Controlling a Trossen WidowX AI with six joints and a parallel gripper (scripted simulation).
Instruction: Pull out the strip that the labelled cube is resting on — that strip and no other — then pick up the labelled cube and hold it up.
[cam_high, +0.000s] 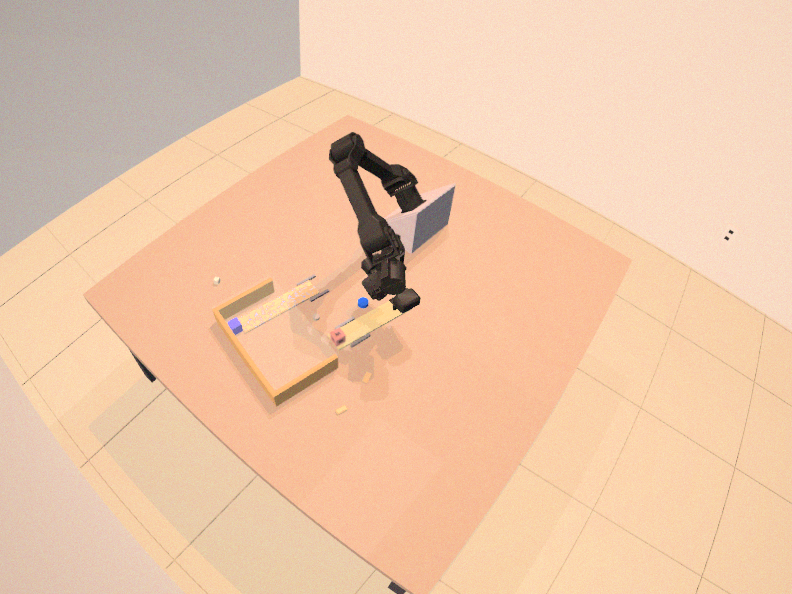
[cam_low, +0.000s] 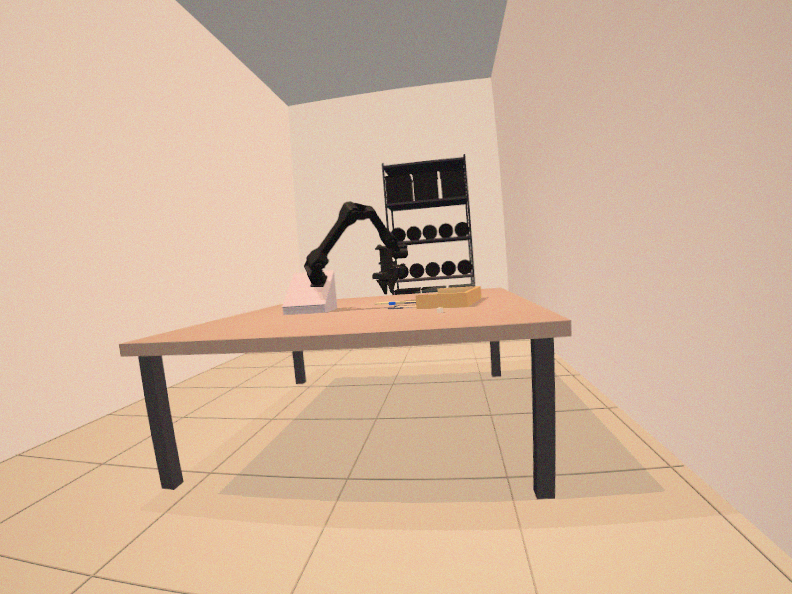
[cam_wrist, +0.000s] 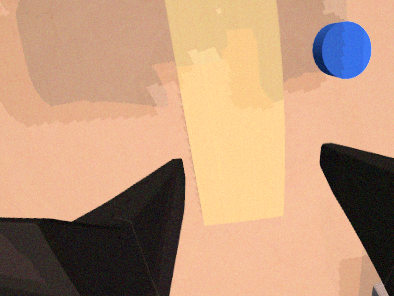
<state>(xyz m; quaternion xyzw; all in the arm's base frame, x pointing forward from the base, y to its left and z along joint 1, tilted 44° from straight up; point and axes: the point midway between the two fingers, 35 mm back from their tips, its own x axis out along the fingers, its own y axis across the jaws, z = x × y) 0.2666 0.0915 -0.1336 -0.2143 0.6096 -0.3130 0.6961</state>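
The blue disc lies 7 cm to the right of my gripper tip, 4 cm below it and 3 cm ahead of it. Round my gripper tip: strip 22 cm to the right, 21 cm ahead, 4 cm below; grey ball 16 cm ahead, 12 cm to the right, 4 cm below; white cube 42 cm to the right, 29 cm ahead, 4 cm below.
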